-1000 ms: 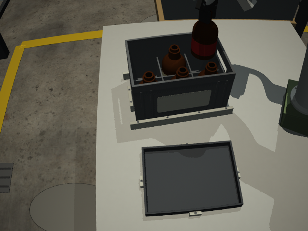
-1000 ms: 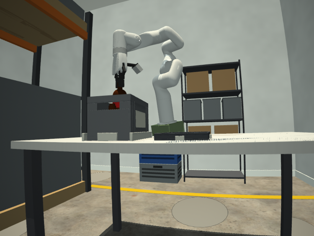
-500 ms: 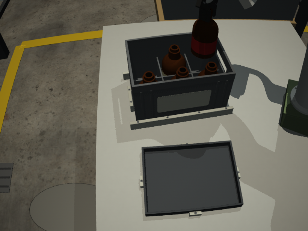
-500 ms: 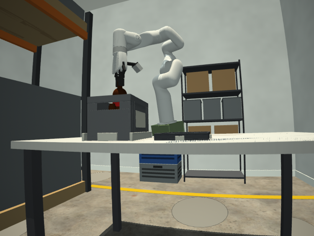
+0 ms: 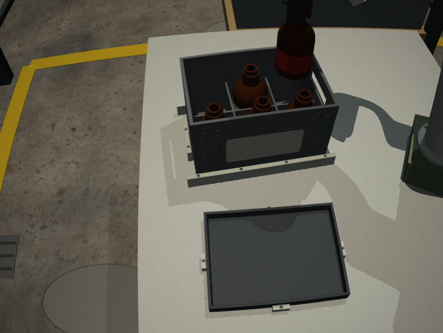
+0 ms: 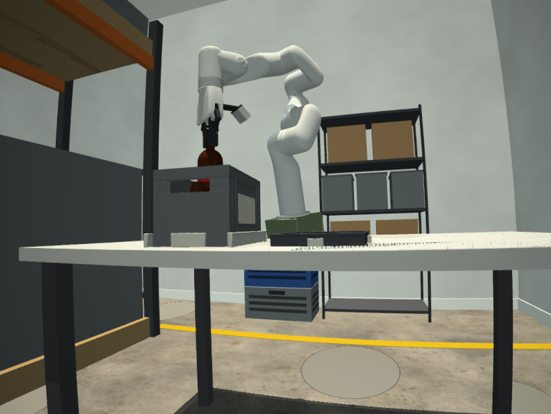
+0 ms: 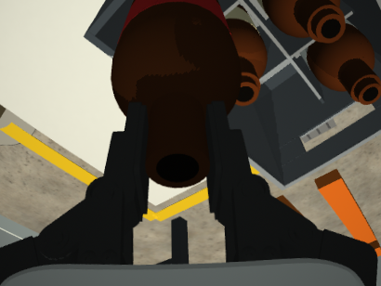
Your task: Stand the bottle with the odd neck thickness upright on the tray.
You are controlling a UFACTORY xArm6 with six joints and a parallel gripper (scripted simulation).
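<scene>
The glass bottle lies 7 cm below my hand. Also, from my hand: dark tray (34 cm to the left, 29 cm below, 8 cm ahead); dark crate (21 cm below, 8 cm ahead, 5 cm to the left).
</scene>
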